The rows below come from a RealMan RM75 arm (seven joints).
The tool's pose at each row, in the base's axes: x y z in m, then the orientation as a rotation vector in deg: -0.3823, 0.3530, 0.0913, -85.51, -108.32, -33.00; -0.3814, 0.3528, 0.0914, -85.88, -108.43, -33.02; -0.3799, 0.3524, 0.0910, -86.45, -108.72, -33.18; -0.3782, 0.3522, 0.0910, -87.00, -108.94, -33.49; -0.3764, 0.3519, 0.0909, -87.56, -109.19, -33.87; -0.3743, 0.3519, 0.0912, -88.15, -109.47, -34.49
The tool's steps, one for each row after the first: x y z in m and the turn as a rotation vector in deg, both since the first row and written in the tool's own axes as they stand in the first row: -0.0002, 0.0008, -0.0004, -0.23, -0.26, 0.10; -0.0010, 0.0022, -0.0007, -0.68, -0.70, 0.14; -0.0013, 0.0038, -0.0012, -1.21, -1.04, 0.17; -0.0018, 0.0054, -0.0018, -1.79, -1.39, 0.16; -0.0019, 0.0074, -0.0025, -2.55, -1.71, 0.08
